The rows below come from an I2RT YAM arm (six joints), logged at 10 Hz.
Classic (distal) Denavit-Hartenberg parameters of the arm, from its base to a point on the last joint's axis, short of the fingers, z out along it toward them. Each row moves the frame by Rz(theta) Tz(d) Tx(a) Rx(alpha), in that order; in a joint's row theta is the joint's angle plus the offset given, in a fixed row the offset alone. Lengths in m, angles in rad.
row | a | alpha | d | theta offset
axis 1 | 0.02 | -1.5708 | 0.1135 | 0
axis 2 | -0.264 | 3.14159 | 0 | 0
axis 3 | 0.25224 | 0 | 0 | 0.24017
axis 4 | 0.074 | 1.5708 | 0 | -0.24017
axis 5 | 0 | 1.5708 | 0 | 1.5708
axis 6 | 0 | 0 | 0.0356 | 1.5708
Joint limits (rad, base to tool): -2.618..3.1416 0..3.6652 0..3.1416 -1.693..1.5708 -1.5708..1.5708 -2.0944..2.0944
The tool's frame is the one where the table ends.
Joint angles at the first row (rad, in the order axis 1, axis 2, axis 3, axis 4, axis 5, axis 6):
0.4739 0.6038 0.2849 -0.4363 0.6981 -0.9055
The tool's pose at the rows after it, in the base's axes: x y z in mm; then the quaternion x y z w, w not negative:
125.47 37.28 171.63 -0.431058 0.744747 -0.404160 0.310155
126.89 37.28 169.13 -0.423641 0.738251 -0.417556 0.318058
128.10 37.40 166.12 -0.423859 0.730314 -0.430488 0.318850
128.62 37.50 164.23 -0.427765 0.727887 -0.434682 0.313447
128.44 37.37 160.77 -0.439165 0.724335 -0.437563 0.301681
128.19 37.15 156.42 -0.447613 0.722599 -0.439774 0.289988
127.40 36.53 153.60 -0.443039 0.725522 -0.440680 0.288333
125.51 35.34 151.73 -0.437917 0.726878 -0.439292 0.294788
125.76 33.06 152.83 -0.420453 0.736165 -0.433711 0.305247
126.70 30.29 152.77 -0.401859 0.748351 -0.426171 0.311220
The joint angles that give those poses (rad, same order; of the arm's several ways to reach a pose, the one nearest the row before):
0.4709 0.5909 0.2549 -0.3646 0.7287 -0.9294
0.4706 0.5899 0.2314 -0.3031 0.7514 -0.9522
0.4709 0.5952 0.2106 -0.2509 0.7703 -0.9847
0.4710 0.6048 0.2050 -0.2395 0.7764 -0.9971
0.4709 0.6152 0.1979 -0.2393 0.7774 -1.0167
0.4709 0.6288 0.1884 -0.2366 0.7807 -1.0277
0.4709 0.6296 0.1787 -0.2328 0.7883 -1.0157
0.4686 0.6073 0.1648 -0.2291 0.7849 -1.0101
0.4492 0.5932 0.1636 -0.2271 0.7719 -0.9831
0.4231 0.5917 0.1634 -0.2258 0.7552 -0.9490

